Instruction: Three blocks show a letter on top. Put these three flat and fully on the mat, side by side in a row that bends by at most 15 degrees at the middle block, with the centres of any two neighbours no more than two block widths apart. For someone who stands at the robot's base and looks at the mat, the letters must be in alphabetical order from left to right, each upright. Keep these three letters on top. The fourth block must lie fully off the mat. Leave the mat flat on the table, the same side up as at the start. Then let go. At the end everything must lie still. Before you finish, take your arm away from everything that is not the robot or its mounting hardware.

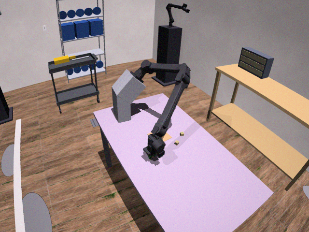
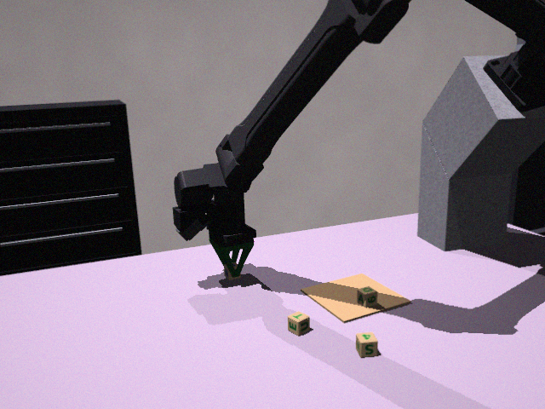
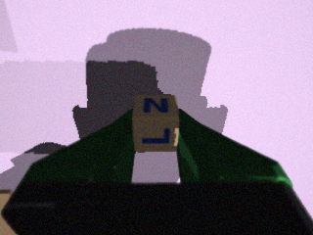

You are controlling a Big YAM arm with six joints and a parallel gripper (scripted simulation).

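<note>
Now: the D block 160 mm behind my hand and 230 mm to the left of it. Round my hand: T block 20 mm behind, 250 mm to the left; L block right at my hand; tan mat 160 mm behind, 190 mm to the left, 10 mm below.
</note>
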